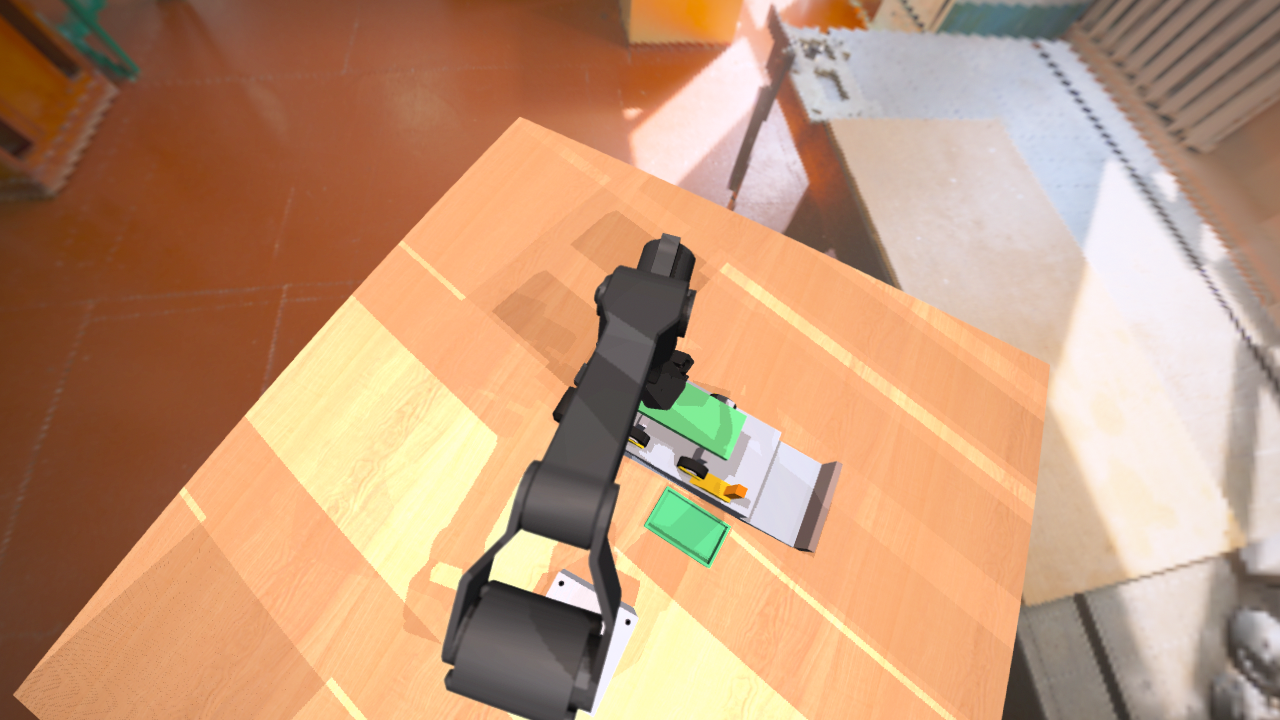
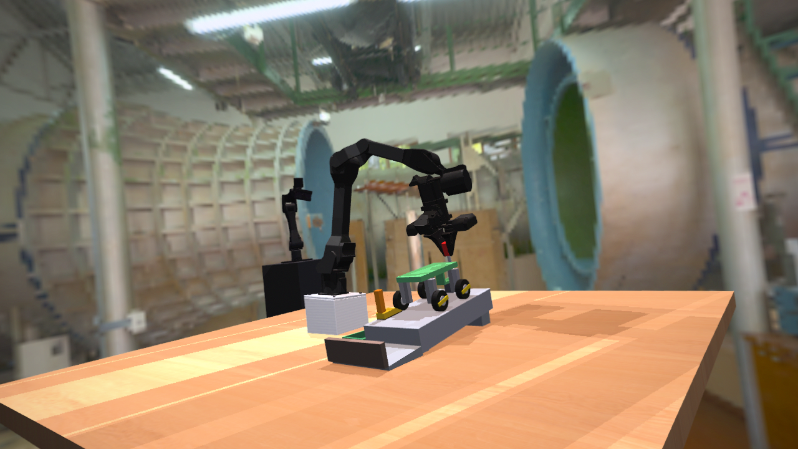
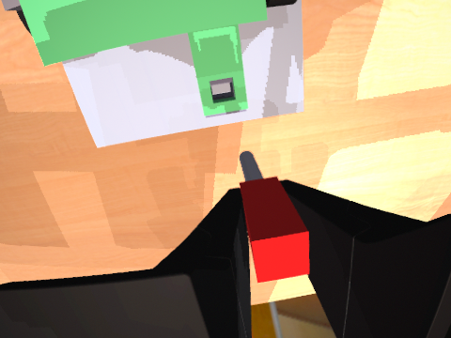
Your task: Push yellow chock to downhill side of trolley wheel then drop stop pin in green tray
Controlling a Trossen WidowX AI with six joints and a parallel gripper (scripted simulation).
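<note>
Now: the green tray 13 cm behind my gripper tip, 20 cm to the right of it and 18 cm below it. Round my gripper tip: stop pin (right at my gripper tip); trolley (1 cm ahead, 13 cm to the right, 7 cm below); grey ramp (1 cm ahead, 14 cm to the right, 13 cm below).
</note>
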